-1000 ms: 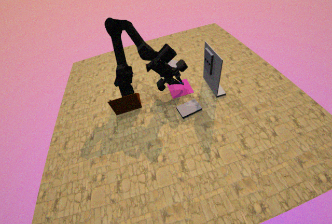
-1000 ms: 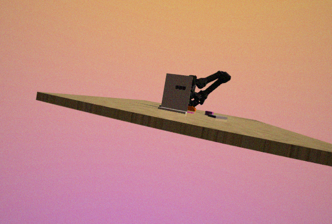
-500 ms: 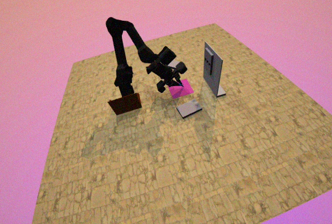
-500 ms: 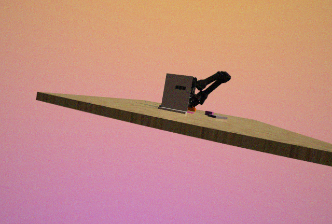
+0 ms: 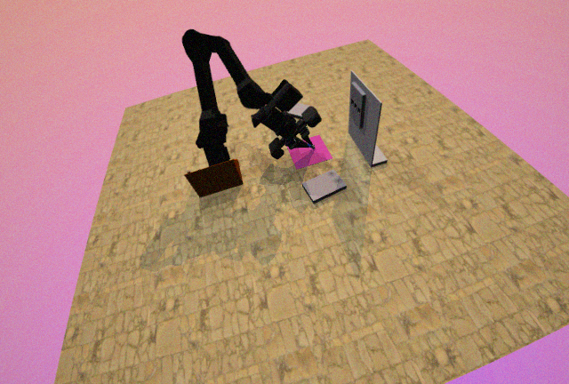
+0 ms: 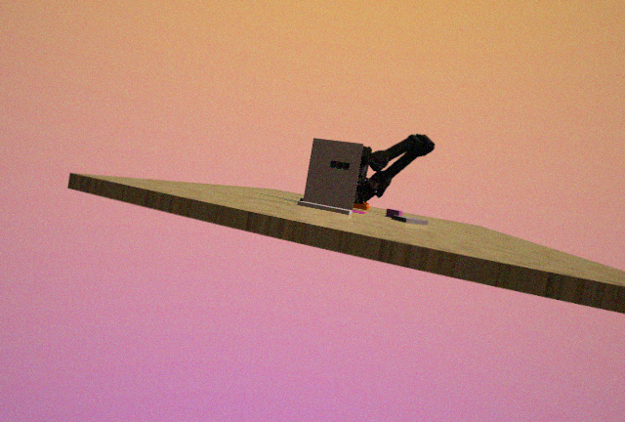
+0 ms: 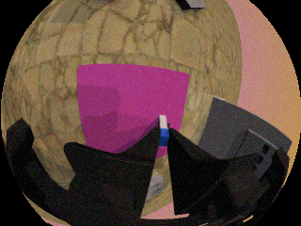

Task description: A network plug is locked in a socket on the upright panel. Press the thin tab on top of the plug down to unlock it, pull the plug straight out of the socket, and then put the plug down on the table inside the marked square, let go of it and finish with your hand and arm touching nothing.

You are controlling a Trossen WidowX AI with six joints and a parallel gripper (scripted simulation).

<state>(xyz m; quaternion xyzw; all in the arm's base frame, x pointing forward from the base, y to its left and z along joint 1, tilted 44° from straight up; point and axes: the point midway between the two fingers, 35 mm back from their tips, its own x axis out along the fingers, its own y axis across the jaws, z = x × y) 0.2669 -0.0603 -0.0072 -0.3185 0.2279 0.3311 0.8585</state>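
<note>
The magenta marked square is 10 mm behind my gripper tip and 20 mm below it. From my gripper tip the other things lie so: grey upright panel (140 mm ahead, 70 mm to the right, 80 mm above); then network plug (right at my gripper tip).
</note>
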